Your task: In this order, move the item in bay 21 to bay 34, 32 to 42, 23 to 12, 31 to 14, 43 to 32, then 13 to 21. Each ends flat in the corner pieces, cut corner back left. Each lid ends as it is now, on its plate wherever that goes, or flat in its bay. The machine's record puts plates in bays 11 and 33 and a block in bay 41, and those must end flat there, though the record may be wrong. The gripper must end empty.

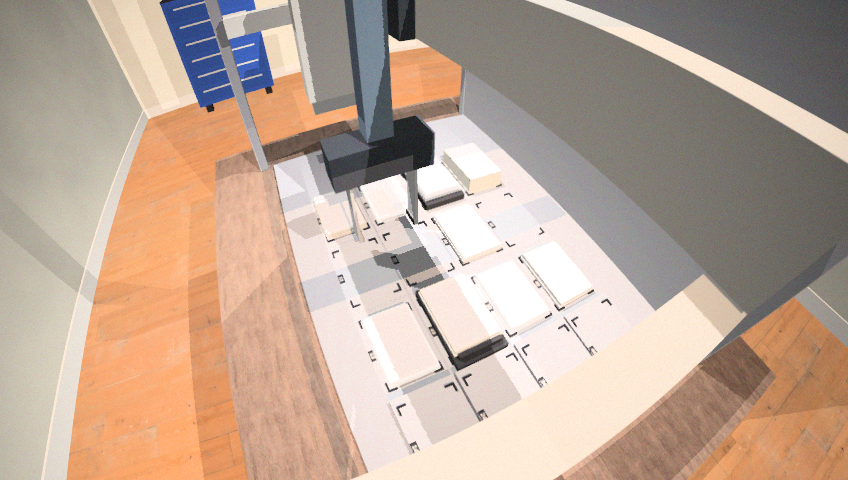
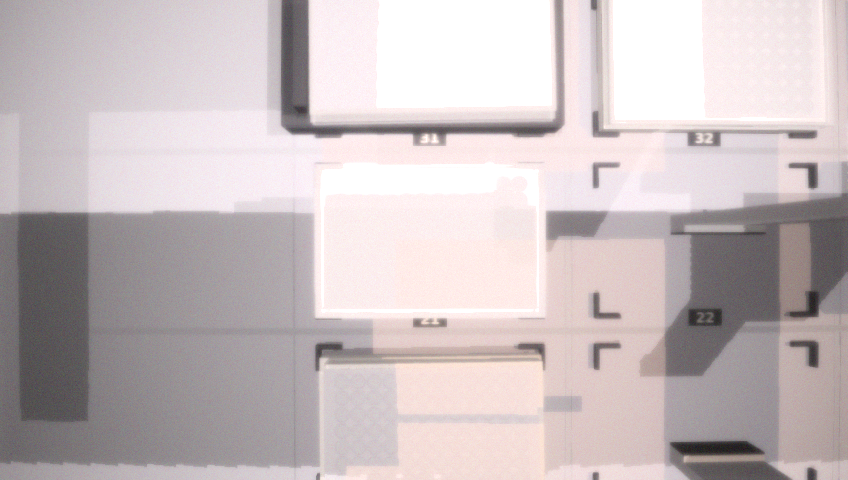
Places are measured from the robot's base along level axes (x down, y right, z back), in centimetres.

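Pixels of known places: gripper, fingertip midpoint: (image 1: 386, 226) (image 2: 709, 338); robot's base, origin of the base link: (image 1: 315, 202).
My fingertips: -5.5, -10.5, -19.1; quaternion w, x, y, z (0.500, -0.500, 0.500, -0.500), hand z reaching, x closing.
Note:
Ahead of a thing's pixels: the offset from my fingertips to its top centre, as dx, dy, dz. "pt": to the spot under its first point.
My gripper (image 1: 386, 230) (image 2: 718, 342) is open and empty, its jaws raised over bays 12 and 22. A pale low plate {+3.8, -4.5, +12.7} (image 1: 383, 199) (image 2: 428, 261) lies flat in bay 21. Plates in bay 32 {pt +3.8, -14.9, -4.4} (image 1: 467, 231) (image 2: 657, 65), bay 13 {pt +4.0, +6.8, -20.3} (image 1: 395, 344) and bay 43 {pt +4.0, -25.1, -20.5} (image 1: 556, 273) look flat. The item in bay 31 {pt +1.8, -15.3, +9.5} (image 1: 437, 181) (image 2: 464, 59) and the item in bay 23 {pt +1.8, -3.4, -20.7} (image 1: 455, 315) are pale with dark bases. Bays 12, 14, 34 and 42 show bare corner pieces. Cut corners and lids are hard to tell in the glare.
A plate {+3.8, +6.4, +12.7} (image 1: 332, 221) (image 2: 440, 410) sits in bay 11, another plate {+4.0, -15.2, -20.1} (image 1: 511, 297) in bay 33, and a tall cream block {+1.3, -25.9, +12.7} (image 1: 471, 166) in bay 41. The parked grey stage (image 1: 324, 59) hangs beside the gantry column (image 1: 371, 77). A tall grey panel (image 1: 624, 118) borders the deck.

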